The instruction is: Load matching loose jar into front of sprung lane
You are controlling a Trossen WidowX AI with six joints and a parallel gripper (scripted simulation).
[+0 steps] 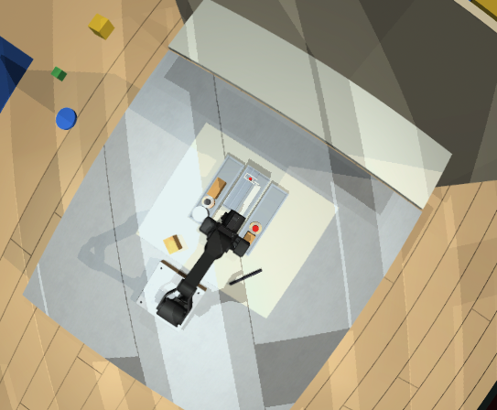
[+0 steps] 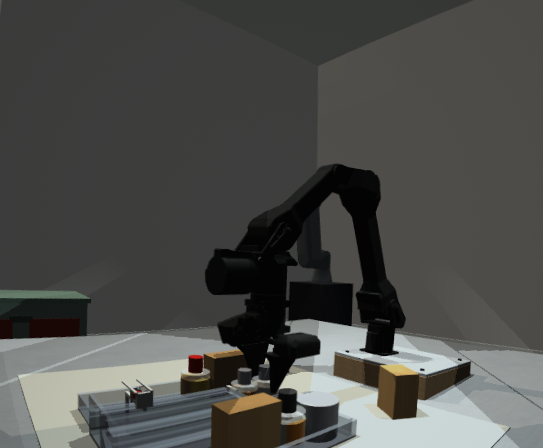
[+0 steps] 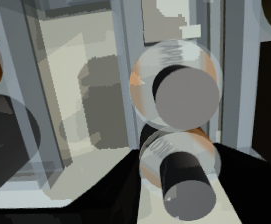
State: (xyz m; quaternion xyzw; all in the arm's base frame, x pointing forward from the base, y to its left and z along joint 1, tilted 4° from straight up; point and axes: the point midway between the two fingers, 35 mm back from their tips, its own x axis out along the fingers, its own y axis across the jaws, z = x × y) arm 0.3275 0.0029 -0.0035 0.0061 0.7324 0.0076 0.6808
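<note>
My gripper tip is 10 mm short of the grey cylinder and 130 mm to the right of it. From my gripper tip the other things lie so: sprung lane 150 mm ahead, 20 mm to the left, 10 mm below; black rod 100 mm behind, 160 mm to the right, 20 mm below; red mark 230 mm ahead, 40 mm to the left, 40 mm above.
</note>
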